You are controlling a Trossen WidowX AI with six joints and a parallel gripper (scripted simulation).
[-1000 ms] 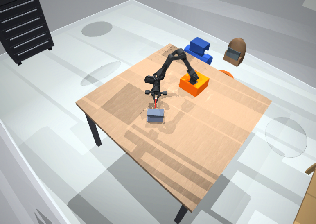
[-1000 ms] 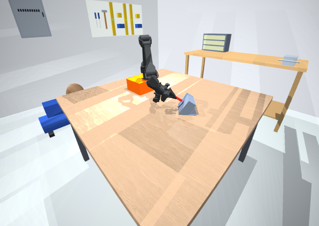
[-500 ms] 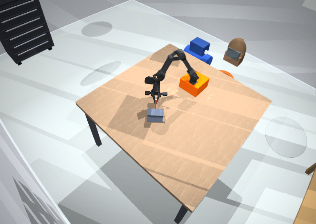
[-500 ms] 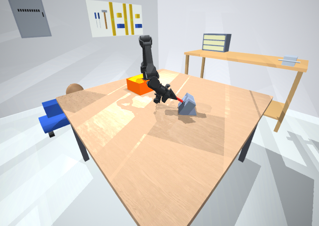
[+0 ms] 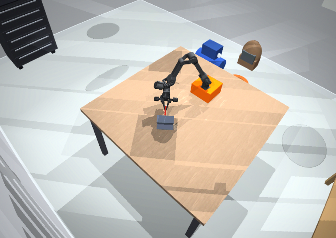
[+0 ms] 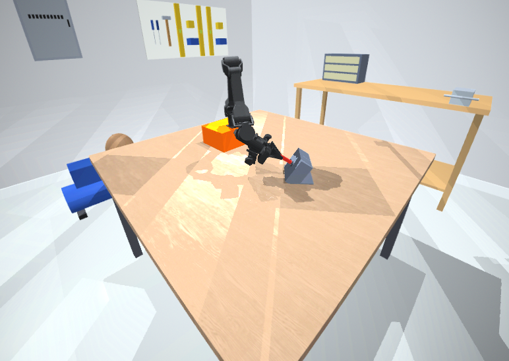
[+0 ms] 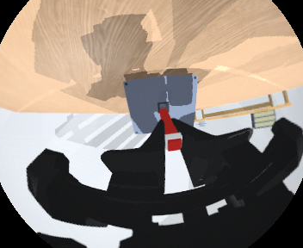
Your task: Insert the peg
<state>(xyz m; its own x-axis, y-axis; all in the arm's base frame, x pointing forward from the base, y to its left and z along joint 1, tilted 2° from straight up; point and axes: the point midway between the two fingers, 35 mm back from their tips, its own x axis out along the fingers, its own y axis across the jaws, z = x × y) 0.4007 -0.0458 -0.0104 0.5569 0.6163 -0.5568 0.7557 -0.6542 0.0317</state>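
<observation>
My gripper tip is now 1 cm to the left of the red peg, 1 cm below it and 1 cm past it. Also, from my gripper tip: grey-blue sloped panel 5 cm to the left, 4 cm below, 4 cm ahead.
</observation>
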